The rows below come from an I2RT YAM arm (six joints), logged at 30 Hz.
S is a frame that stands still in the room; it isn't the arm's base.
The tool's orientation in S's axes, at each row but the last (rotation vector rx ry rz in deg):
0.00 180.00 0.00
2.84 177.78 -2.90
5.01 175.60 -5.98
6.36 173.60 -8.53
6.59 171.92 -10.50
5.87 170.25 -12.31
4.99 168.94 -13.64
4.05 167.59 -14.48
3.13 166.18 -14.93
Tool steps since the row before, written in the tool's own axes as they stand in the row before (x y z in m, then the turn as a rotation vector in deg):
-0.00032 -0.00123 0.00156 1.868 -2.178 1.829
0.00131 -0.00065 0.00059 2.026 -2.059 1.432
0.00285 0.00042 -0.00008 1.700 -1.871 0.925
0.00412 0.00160 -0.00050 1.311 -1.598 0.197
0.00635 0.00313 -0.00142 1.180 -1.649 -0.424
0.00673 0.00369 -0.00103 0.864 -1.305 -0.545
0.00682 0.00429 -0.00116 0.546 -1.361 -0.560
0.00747 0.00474 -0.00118 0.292 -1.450 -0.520
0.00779 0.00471 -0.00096 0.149 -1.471 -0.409
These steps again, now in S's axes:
0.00032 -0.00123 -0.00156 -1.868 -2.178 -1.829
-0.00131 -0.00063 -0.00062 -2.037 -2.041 -1.442
-0.00282 0.00058 -0.00016 -1.737 -1.836 -0.926
-0.00401 0.00192 -0.00011 -1.405 -1.517 -0.188
-0.00619 0.00371 0.00016 -1.359 -1.499 0.446
-0.00649 0.00418 -0.00061 -1.039 -1.159 0.569
-0.00659 0.00472 -0.00080 -0.733 -1.225 0.652
-0.00723 0.00509 -0.00119 -0.483 -1.328 0.680
-0.00753 0.00493 -0.00168 -0.320 -1.371 0.610

